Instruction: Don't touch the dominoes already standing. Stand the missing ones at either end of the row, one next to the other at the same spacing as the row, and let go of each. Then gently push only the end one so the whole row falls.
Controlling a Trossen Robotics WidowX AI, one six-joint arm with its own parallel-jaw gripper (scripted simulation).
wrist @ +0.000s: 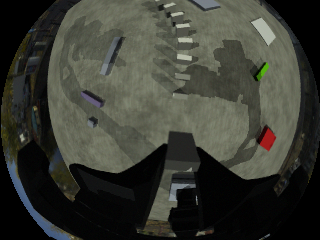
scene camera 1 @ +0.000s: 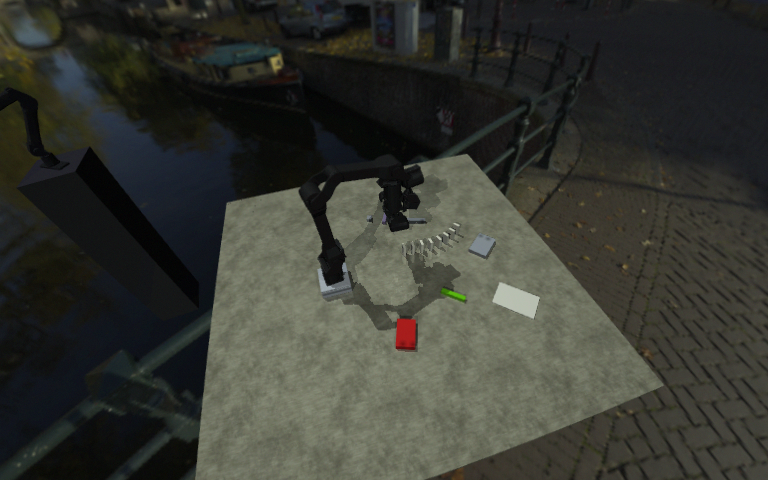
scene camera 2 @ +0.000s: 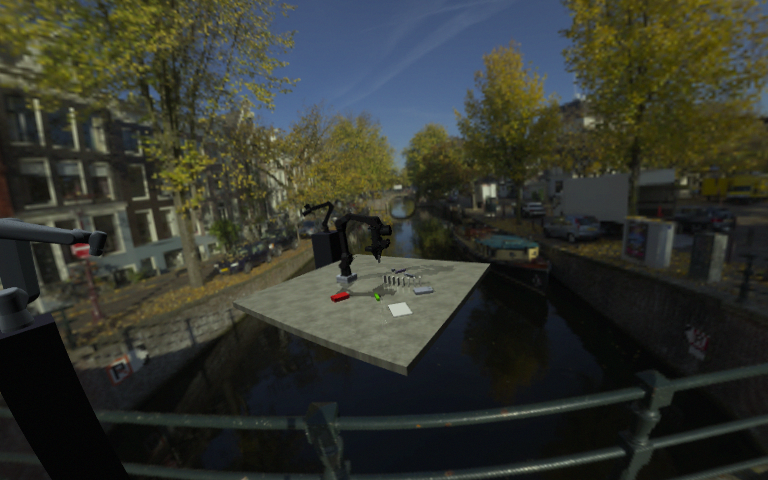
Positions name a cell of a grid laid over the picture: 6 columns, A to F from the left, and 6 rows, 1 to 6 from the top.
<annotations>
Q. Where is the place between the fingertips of the gripper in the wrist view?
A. D4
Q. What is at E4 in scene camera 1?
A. A white card.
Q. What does the gripper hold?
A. A white domino.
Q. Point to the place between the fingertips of the gripper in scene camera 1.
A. At D3
</annotations>
